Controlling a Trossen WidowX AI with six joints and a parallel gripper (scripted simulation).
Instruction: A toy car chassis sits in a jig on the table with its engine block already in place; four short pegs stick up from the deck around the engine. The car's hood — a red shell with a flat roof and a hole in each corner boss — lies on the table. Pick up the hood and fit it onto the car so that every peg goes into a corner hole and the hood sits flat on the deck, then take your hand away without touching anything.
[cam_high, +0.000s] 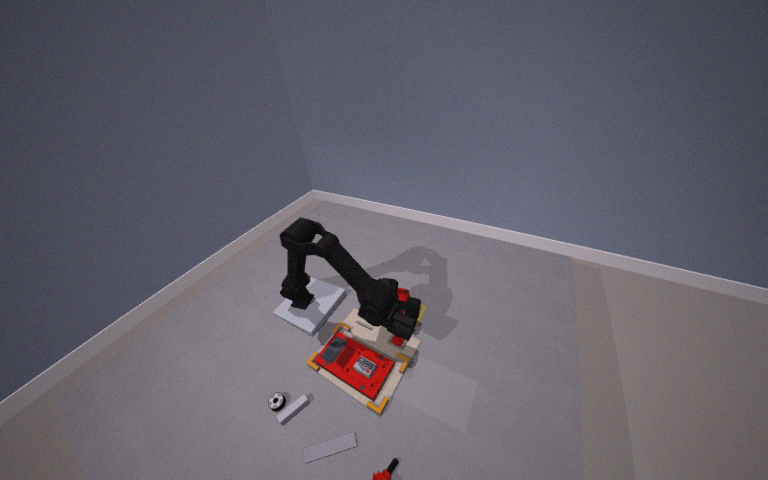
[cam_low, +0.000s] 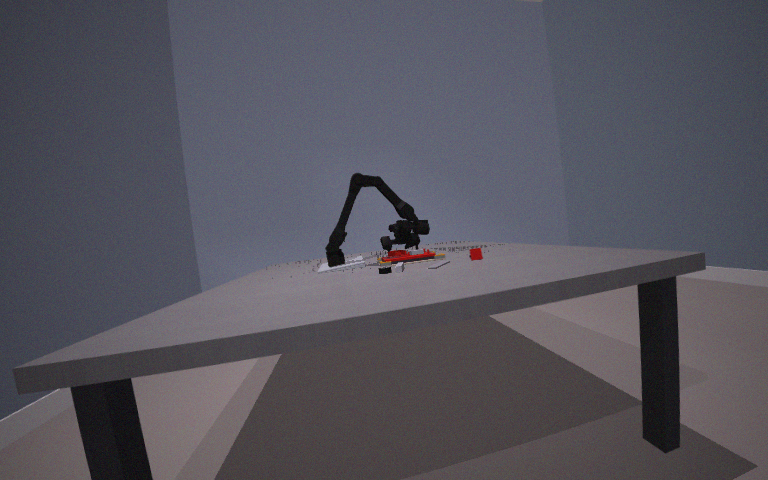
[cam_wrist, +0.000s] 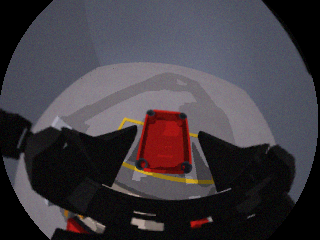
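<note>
Right now the red hood is 20 mm below my gripper tip. Round my gripper tip: wheel 400 mm to the right, 210 mm behind, 20 mm below; grey engine block 250 mm to the right, 20 mm behind, 10 mm below.
</note>
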